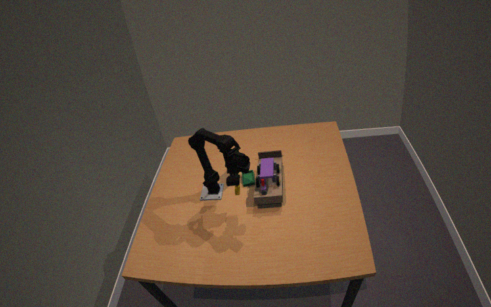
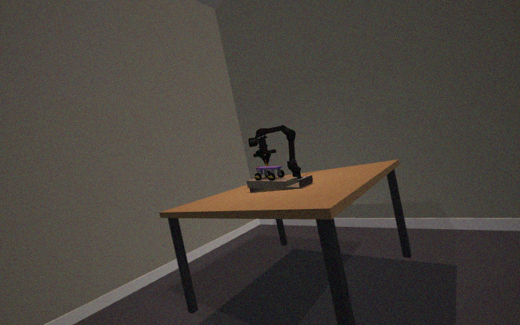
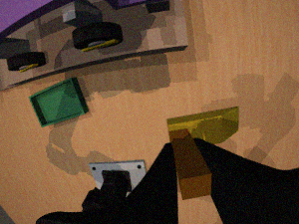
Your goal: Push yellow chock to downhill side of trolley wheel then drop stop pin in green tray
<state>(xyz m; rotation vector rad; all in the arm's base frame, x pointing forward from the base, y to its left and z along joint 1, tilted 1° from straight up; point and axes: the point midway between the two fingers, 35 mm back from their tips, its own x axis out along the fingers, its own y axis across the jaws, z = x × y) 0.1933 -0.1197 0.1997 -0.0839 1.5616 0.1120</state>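
Right now my gripper tip is 14 cm to the right of the purple trolley, 14 cm short of it and 6 cm above it. The rest, counted from my gripper tip: red-headed stop pin (13 cm ahead, 4 cm below, 2 cm to the left); then ramp (14 cm to the left, 14 cm ahead, 13 cm below); then yellow chock (2 cm to the right, 1 cm below).
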